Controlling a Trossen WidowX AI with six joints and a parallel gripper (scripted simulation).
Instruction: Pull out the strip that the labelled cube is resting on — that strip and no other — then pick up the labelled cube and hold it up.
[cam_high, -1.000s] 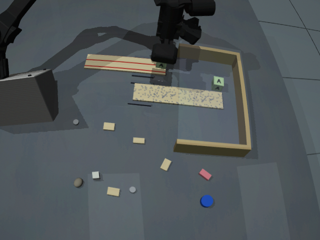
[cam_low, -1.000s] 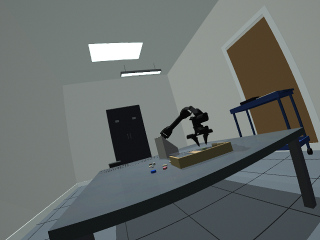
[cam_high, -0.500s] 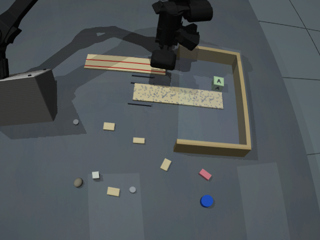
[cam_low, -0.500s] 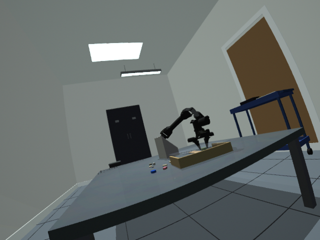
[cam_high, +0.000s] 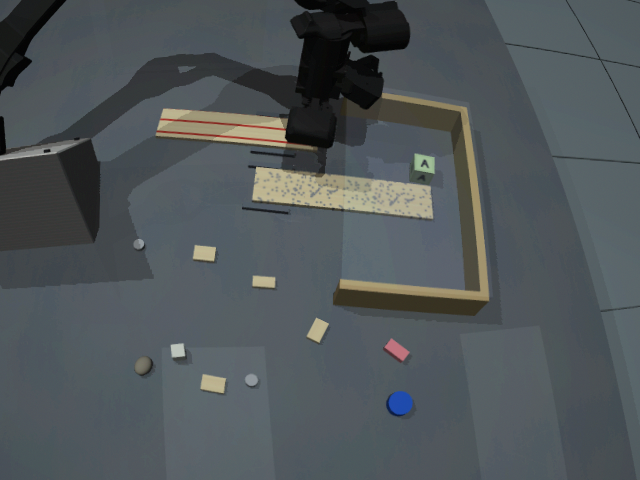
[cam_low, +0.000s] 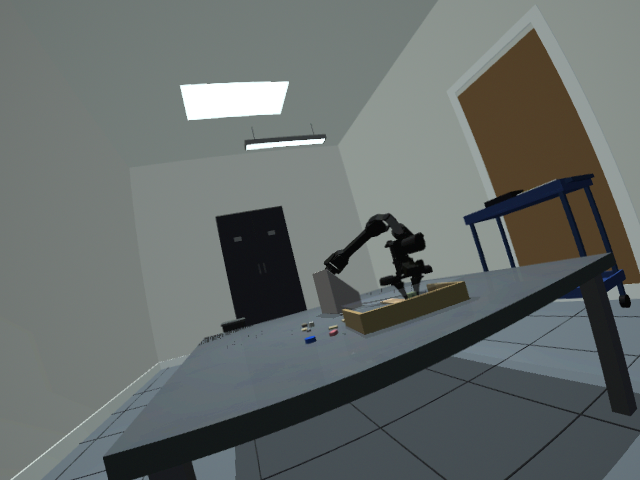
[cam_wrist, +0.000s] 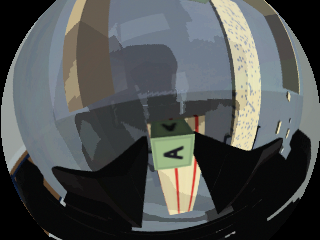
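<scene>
My gripper tip is now 20 mm short of the speckled strip, 120 mm to the left of it and 10 mm above it. Also, from my gripper tip: blue disc (10 mm ahead, 420 mm to the right, 10 mm below); then pink block (30 mm ahead, 350 mm to the right, 10 mm below); then white cube (230 mm behind, 300 mm to the right).
</scene>
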